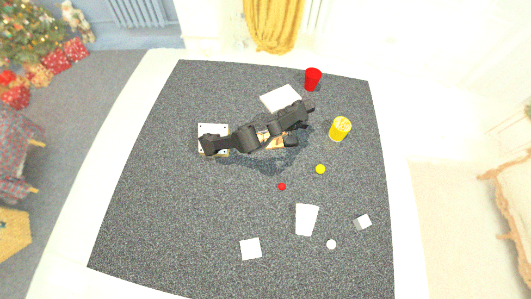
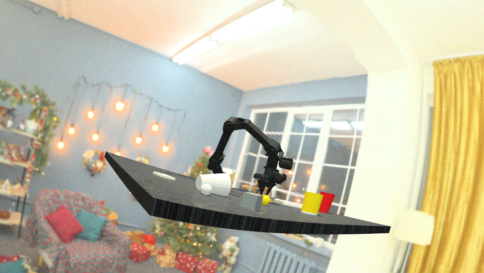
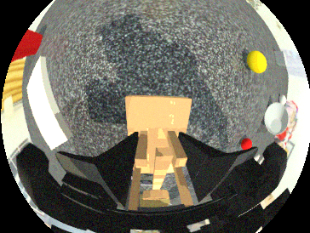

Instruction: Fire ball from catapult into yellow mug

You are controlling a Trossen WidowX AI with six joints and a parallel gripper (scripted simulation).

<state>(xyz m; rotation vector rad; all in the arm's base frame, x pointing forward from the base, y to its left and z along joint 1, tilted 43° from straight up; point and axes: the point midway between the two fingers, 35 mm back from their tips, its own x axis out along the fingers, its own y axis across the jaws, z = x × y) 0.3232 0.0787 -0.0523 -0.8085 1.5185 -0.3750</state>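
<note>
My gripper tip is 240 mm to the left of the red ball, 20 mm above it and 10 mm short of it. Also, from my gripper tip: flat white slab 270 mm to the left, 40 mm behind, 20 mm below; yellow ball 170 mm ahead, 140 mm to the right, 10 mm below; wooden catapult 70 mm behind, 20 mm above, 10 mm to the right.
</note>
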